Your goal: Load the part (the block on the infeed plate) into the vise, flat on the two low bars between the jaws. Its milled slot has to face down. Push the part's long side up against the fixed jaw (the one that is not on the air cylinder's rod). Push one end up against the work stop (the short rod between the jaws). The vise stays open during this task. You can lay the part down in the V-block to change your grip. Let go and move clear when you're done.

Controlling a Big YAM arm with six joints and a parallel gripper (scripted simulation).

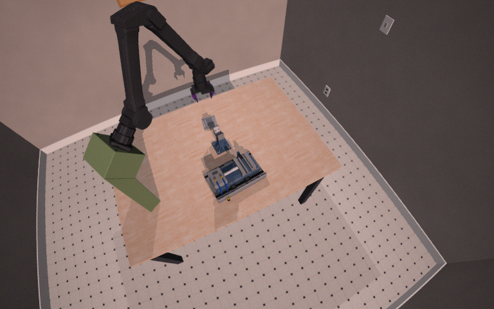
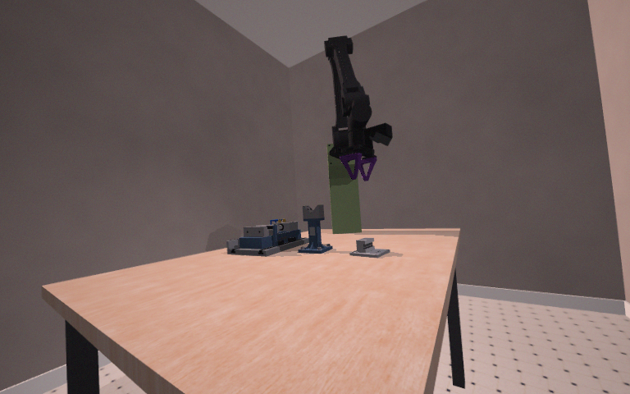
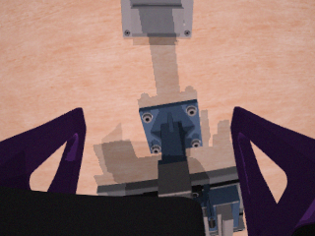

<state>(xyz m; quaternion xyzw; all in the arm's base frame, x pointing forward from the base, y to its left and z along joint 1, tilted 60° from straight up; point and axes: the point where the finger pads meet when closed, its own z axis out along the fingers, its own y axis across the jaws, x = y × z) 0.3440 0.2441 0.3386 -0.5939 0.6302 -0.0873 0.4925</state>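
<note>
Now: the part 1 cm to the left of my hand and 21 cm below it. The rest, counted from my hand: infeed plate: 1 cm to the left, 23 cm below; then work stop rod: 19 cm ahead, 30 cm to the right, 15 cm below; then moving jaw: 18 cm ahead, 36 cm to the right, 16 cm below.
</note>
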